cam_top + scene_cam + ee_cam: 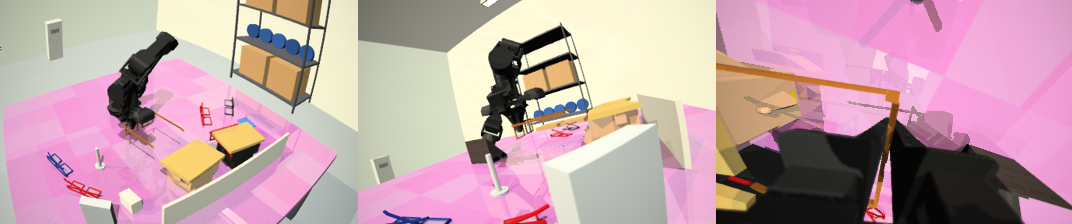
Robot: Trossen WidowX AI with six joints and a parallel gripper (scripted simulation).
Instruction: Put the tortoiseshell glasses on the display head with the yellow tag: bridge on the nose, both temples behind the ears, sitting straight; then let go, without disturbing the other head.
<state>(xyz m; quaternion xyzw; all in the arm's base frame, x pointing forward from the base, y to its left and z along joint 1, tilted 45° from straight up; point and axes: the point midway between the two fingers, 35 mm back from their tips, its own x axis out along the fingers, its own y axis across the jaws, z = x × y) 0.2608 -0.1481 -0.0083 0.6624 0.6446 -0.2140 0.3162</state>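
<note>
My gripper tip is 220 mm short of the tan head, 60 mm to the right of it and 40 mm above it. Also, from my gripper tip: white cube (230 mm ahead, 160 mm to the right, 80 mm below); then dark head (230 mm ahead, 290 mm to the left, 40 mm below); then white post (10 mm ahead, 160 mm to the right, 80 mm below).
</note>
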